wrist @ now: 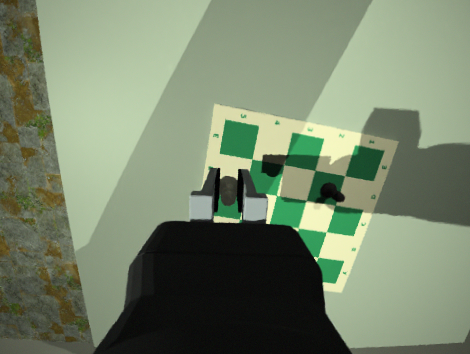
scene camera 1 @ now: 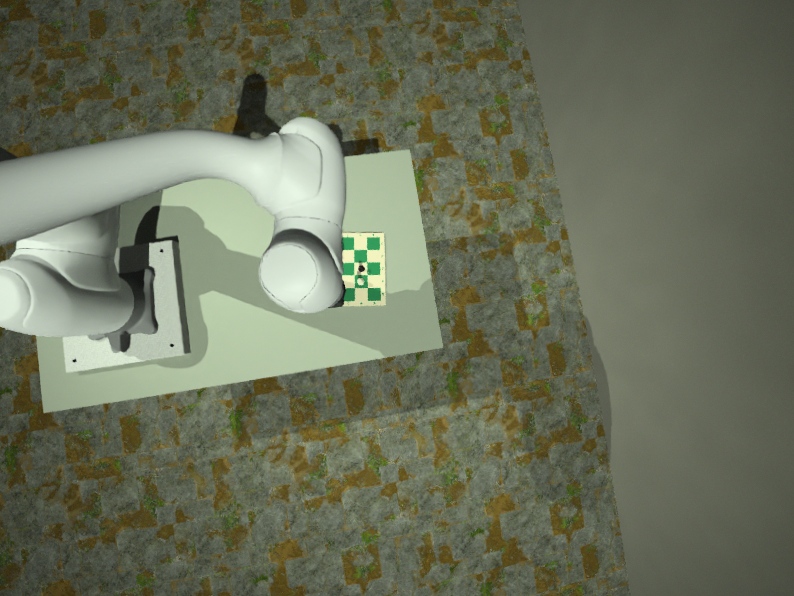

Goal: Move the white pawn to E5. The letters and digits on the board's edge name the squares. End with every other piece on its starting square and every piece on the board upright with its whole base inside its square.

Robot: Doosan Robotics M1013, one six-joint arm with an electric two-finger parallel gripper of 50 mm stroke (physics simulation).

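Seen in the pictures: gripper, fingertip midpoint: (wrist: 228,181); arm's base, origin of the base link: (scene camera 1: 123,304).
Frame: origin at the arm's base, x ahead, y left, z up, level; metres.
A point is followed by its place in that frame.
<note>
The chessboard (scene camera 1: 368,303) @[x 0.673, y -0.069, z -0.023 m] (wrist: 320,131) @[x 0.523, y 0.060, z -0.023 m] is green and cream; the arm hides its left part in the scene view. My gripper (wrist: 228,181) @[x 0.569, y -0.040, z 0.051 m] is shut on the white pawn (wrist: 228,189) @[x 0.569, y -0.041, z 0.070 m], which looks dark grey in shadow. It is held above the board and overlaps the D5 and C5 area in the wrist view; its base is hard to make out. The E5 square (wrist: 239,139) @[x 0.540, y -0.030, z -0.023 m] is green and shows no piece. The arm hides the fingertips in the scene view.
A black piece (wrist: 329,190) @[x 0.588, y 0.079, z -0.013 m] stands on D2. In the scene view, a black piece (scene camera 1: 361,268) @[x 0.664, y 0.031, z 0.006 m] stands on B3 and a white piece (scene camera 1: 360,280) @[x 0.658, y -0.004, z 0.014 m] on B4. The gripper body hides part of the board's lower left in the wrist view. The pale table (scene camera 1: 404,211) @[x 0.812, y 0.200, z -0.029 m] surrounds the board.
</note>
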